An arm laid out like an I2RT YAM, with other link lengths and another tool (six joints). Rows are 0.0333 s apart.
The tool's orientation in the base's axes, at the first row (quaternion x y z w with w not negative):
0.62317 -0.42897 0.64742 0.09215
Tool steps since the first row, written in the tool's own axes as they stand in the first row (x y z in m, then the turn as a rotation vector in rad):
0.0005 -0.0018 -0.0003 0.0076 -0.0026 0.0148
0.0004 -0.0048 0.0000 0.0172 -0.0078 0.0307
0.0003 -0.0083 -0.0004 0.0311 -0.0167 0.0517
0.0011 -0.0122 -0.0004 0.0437 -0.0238 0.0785
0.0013 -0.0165 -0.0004 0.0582 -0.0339 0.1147
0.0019 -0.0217 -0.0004 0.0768 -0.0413 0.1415
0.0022 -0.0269 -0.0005 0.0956 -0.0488 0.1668
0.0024 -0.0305 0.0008 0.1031 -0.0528 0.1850
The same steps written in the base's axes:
0.0009 0.0011 0.0013 0.0109 -0.0115 0.0057
0.0031 0.0028 0.0025 0.0239 -0.0229 0.0142
0.0051 0.0052 0.0040 0.0421 -0.0373 0.0274
0.0075 0.0073 0.0064 0.0637 -0.0561 0.0378
0.0102 0.0099 0.0085 0.0936 -0.0802 0.0499
0.0135 0.0128 0.0113 0.1142 -0.1013 0.0658
0.0168 0.0160 0.0139 0.1336 -0.1215 0.0821
0.0200 0.0172 0.0154 0.1479 -0.1344 0.0878

